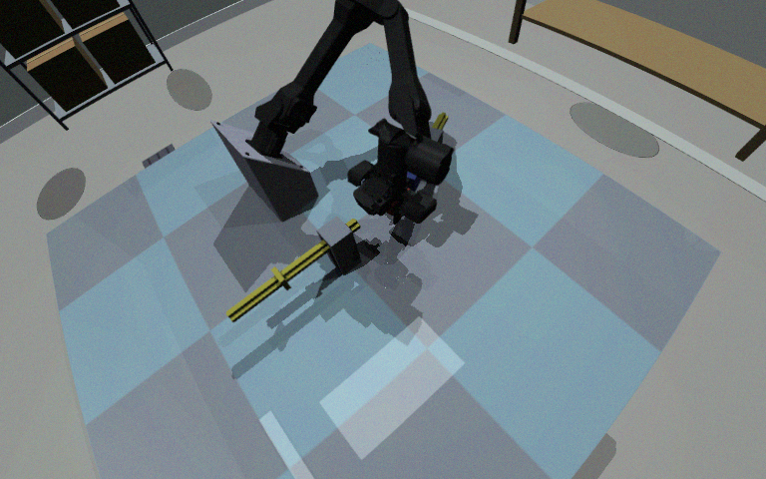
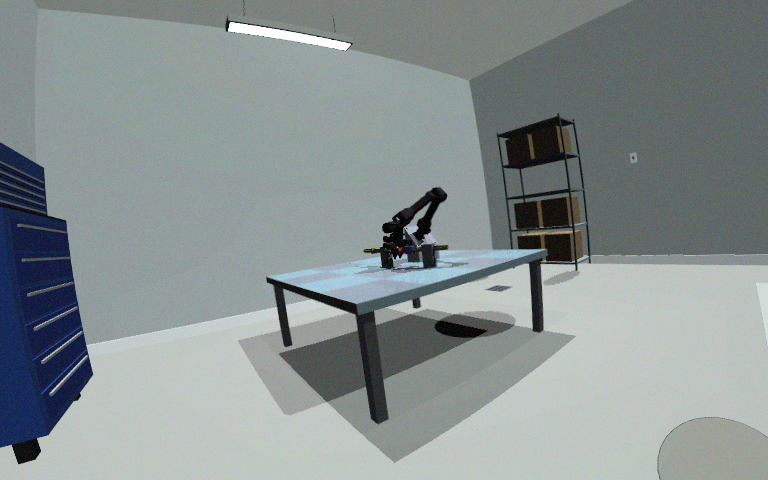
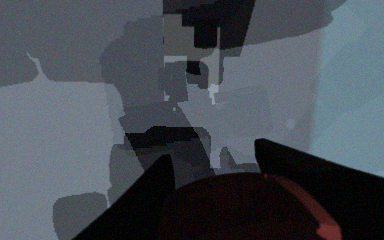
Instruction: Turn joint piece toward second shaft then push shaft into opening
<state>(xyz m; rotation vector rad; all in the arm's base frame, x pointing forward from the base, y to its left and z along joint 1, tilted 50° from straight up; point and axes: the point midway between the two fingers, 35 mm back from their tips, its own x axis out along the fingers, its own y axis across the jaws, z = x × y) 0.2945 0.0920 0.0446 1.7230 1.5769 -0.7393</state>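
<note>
Now: gripper tip 4 cm below the dark red joint piece and 2 cm to the right of it.
</note>
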